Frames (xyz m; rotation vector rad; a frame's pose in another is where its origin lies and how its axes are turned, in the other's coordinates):
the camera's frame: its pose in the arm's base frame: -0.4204 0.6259 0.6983 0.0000 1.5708 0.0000
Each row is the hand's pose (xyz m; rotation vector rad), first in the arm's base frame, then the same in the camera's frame.
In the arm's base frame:
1: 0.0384 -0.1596 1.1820 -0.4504 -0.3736 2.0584
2: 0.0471 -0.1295 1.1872 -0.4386 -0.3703 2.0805
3: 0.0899 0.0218 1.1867 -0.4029 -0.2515 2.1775
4: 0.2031 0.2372 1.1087 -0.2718 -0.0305 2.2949
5: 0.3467 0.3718 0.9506 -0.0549 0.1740 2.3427
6: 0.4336 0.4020 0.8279 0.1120 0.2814 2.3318
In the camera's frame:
1: -0.4837 -0.7855 0.4588 -1.9993 -1.2312 1.2814
2: -0.4889 -0.7554 0.4675 -2.0050 -1.2147 1.3068
3: -0.4884 -0.6041 0.5103 -2.0112 -1.0490 1.3832
4: -0.4104 -0.3887 0.6235 -1.9299 -0.7890 1.5211
5: -0.2523 -0.2541 0.7671 -1.7488 -0.5895 1.6687
6: -0.1296 -0.2239 0.8540 -1.5957 -0.5026 1.7567

